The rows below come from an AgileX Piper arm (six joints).
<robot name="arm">
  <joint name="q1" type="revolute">
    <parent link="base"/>
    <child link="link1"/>
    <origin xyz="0 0 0.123" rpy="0 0 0"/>
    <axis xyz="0 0 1"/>
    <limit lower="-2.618" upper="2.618"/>
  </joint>
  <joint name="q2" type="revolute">
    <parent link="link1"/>
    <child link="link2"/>
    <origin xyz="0 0 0" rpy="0 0 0"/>
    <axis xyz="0 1 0"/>
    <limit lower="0" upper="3.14"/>
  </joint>
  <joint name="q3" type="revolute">
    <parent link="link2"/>
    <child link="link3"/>
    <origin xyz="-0.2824 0 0.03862" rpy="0 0 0"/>
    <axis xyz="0 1 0"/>
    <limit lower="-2.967" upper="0"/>
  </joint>
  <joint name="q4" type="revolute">
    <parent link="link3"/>
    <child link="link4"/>
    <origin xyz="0.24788 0 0.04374" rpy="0 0 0"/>
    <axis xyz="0.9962 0 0.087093"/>
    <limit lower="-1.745" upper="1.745"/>
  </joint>
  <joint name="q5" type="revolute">
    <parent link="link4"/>
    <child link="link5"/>
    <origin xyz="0 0 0" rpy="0 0 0"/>
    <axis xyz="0 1 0"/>
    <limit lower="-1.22" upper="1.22"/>
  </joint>
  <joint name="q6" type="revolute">
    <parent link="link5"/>
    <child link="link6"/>
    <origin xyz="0.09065 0 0.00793" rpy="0 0 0"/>
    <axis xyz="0.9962 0 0.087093"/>
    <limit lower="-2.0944" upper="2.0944"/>
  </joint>
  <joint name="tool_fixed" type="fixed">
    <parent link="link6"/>
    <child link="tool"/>
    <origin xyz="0 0 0" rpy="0 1.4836 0"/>
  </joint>
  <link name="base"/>
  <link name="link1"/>
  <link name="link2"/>
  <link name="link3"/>
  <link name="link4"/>
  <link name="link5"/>
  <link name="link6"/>
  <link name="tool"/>
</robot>
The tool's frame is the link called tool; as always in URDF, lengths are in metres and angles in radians.
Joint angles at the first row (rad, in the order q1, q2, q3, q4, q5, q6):
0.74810 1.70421 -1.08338 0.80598 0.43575 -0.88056
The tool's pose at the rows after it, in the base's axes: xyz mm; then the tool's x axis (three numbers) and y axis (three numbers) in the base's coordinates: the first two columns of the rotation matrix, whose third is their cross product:
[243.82, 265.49, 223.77, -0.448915, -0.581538, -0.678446, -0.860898, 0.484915, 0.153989]
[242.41, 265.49, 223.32, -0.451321, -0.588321, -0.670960, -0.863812, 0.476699, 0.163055]
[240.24, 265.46, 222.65, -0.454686, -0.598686, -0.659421, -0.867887, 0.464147, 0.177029]
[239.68, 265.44, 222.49, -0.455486, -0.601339, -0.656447, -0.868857, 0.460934, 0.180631]
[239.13, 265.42, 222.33, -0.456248, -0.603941, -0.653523, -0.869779, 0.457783, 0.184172]
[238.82, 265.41, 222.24, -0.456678, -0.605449, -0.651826, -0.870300, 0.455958, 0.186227]
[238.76, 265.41, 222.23, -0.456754, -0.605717, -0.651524, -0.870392, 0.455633, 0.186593]
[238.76, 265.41, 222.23, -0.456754, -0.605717, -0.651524, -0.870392, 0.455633, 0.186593]
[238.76, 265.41, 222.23, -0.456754, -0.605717, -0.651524, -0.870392, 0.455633, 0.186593]
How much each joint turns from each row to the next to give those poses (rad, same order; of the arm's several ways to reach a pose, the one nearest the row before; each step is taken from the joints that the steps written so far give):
-0.00001 0.00000 0.00002 0.00003 0.01744 -0.00003
0.00001 0.00000 -0.00003 -0.00004 0.01633 0.00005
0.00001 0.00002 0.00001 0.00002 0.02490 -0.00002
-0.00001 -0.00003 0.00001 0.00000 0.00640 0.00000
0.00000 -0.00001 0.00002 0.00002 0.00625 -0.00003
-0.00002 0.00002 -0.00002 -0.00001 0.00364 0.00000
0.00002 -0.00001 -0.00001 -0.00003 0.00066 0.00004
0.00000 0.00000 0.00000 0.00000 0.00000 0.00000
0.00000 0.00000 0.00000 0.00000 0.00000 0.00000

